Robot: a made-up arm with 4 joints. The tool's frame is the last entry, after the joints.
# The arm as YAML. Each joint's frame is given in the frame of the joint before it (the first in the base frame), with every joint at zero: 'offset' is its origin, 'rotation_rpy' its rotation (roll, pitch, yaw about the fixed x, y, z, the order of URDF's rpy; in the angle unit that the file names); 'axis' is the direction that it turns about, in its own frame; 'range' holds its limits. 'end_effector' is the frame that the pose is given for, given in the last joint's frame.
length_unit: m
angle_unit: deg
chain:
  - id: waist
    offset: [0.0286, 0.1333, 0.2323]
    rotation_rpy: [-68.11, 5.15, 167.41]
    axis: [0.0, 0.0, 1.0]
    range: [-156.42, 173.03]
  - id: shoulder
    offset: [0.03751, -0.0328, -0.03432]
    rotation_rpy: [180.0, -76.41, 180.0]
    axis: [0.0, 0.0, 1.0]
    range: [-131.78, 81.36]
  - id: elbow
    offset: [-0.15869, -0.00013, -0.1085]
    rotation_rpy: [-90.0, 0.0, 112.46]
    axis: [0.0, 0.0, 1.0]
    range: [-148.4, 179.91]
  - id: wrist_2
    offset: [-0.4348, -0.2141, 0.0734]
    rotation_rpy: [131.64, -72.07, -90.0]
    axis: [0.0, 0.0, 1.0]
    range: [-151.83, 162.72]
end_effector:
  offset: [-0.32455, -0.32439, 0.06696]
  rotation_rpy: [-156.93, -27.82, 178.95]
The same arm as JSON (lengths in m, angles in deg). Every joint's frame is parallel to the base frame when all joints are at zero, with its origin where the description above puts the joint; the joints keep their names.
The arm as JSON. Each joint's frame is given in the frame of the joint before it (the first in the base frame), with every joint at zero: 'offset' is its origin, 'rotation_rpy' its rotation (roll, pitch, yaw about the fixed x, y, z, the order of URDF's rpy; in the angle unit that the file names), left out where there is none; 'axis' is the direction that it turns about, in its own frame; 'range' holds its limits. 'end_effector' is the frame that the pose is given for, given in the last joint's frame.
{
  "length_unit": "m",
  "angle_unit": "deg",
  "chain": [
    {
      "id": "waist",
      "offset": [
        0.0286,
        0.1333,
        0.2323
      ],
      "axis": [
        -0.234902,
        -0.898307,
        0.371303
      ],
      "range": [
        -156.42,
        173.03
      ]
    },
    {
      "id": "shoulder",
      "offset": [
        -0.0284,
        0.0515,
        0.0142
      ],
      "axis": [
        1.0,
        0.0001,
        0.0
      ],
      "range": [
        -131.78,
        81.36
      ]
    },
    {
      "id": "elbow",
      "offset": [
        -0.1085,
        0.1467,
        -0.0605
      ],
      "axis": [
        -0.0001,
        1.0,
        0.0
      ],
      "range": [
        -148.4,
        179.91
      ]
    },
    {
      "id": "wrist_2",
      "offset": [
        0.2141,
        0.0734,
        0.4348
      ],
      "axis": [
        0.632214,
        -0.204505,
        0.747317
      ],
      "range": [
        -151.83,
        162.72
      ]
    }
  ],
  "end_effector": {
    "offset": [
      0.1731,
      -0.3971,
      -0.1655
    ],
    "rotation_rpy": [
      157.68,
      -21.07,
      -89.3
    ]
  }
}

